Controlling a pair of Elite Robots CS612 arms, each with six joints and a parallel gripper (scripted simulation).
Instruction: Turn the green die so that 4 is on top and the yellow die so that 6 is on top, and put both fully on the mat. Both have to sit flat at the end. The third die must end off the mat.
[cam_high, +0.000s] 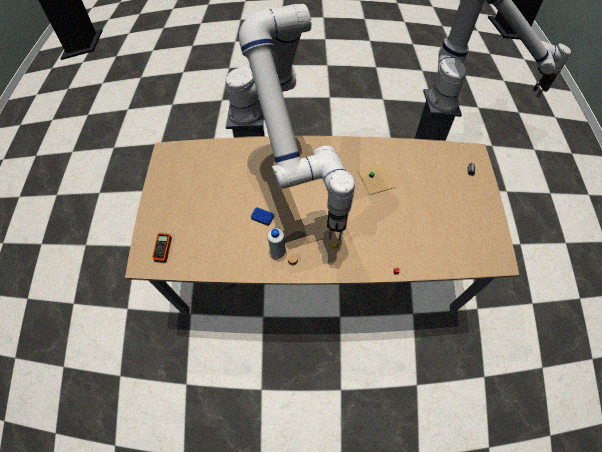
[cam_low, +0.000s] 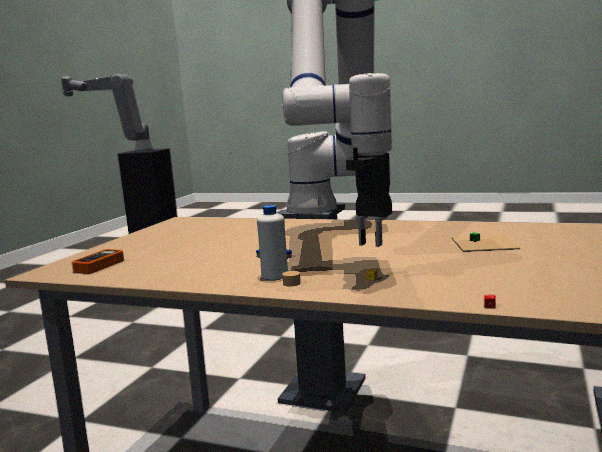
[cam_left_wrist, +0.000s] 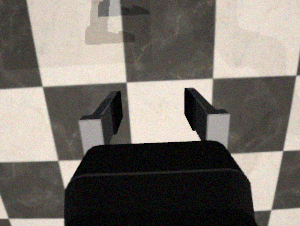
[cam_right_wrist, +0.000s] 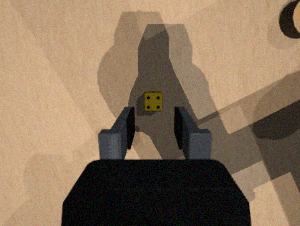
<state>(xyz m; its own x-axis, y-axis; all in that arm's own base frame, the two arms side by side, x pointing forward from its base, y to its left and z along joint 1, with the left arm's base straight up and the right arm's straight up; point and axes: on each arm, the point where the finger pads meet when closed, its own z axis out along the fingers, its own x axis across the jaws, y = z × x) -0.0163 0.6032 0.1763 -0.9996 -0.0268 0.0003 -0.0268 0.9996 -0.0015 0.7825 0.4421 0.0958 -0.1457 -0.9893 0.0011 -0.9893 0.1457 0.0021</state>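
My right hand is 90 mm above the yellow die. The rest, counted from my right hand: round wooden piece (50 mm ahead, 180 mm to the right, 80 mm below); then white bottle (10 mm behind, 230 mm to the right, 10 mm below); then red die (150 mm ahead, 240 mm to the left, 90 mm below).
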